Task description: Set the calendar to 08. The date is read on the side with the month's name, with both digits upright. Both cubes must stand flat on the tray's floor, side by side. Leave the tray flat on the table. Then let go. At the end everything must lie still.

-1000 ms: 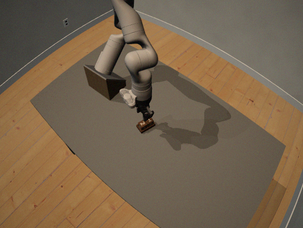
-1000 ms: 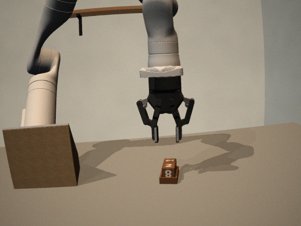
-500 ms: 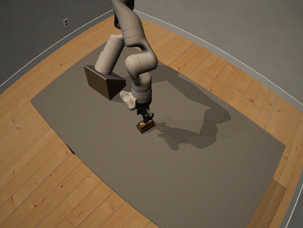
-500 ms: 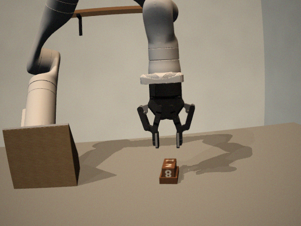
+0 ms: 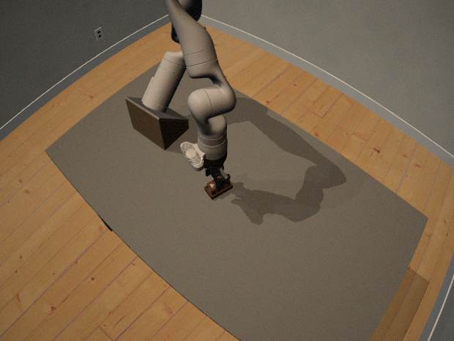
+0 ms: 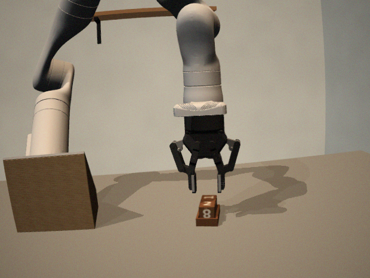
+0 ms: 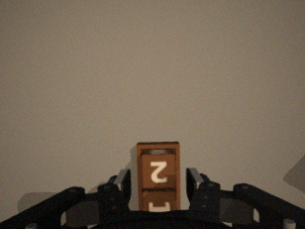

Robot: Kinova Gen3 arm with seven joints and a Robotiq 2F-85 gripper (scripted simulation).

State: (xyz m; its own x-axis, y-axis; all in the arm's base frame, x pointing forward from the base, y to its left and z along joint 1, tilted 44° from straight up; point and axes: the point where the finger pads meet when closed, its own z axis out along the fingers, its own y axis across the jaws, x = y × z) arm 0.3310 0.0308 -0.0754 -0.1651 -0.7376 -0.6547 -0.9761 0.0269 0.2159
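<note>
Now: hand 60 mm above the brown cube. Round my hand: brown tray (20 mm to the left, 70 mm below).
</note>
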